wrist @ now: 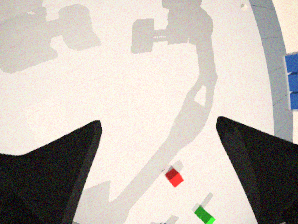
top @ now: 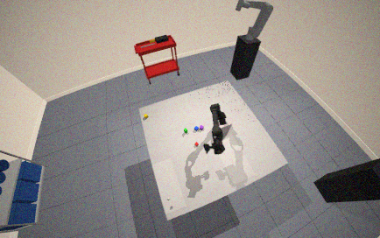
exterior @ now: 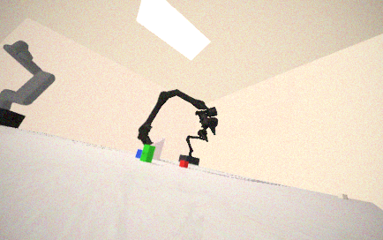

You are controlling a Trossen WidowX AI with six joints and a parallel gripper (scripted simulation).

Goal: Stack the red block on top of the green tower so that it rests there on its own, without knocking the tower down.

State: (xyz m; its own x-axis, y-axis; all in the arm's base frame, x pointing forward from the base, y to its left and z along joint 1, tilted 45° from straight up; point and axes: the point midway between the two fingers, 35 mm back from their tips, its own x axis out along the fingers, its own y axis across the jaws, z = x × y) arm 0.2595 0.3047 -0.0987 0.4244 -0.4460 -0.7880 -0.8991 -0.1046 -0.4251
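Right now my gripper tip is 19 cm to the left of the red block, 17 cm above it and 6 cm short of it. Round my gripper tip: purple block (36 cm to the right, 17 cm below, 5 cm behind); then blue block (37 cm to the right, 17 cm below); then green block (38 cm to the right, 17 cm below, 12 cm ahead).
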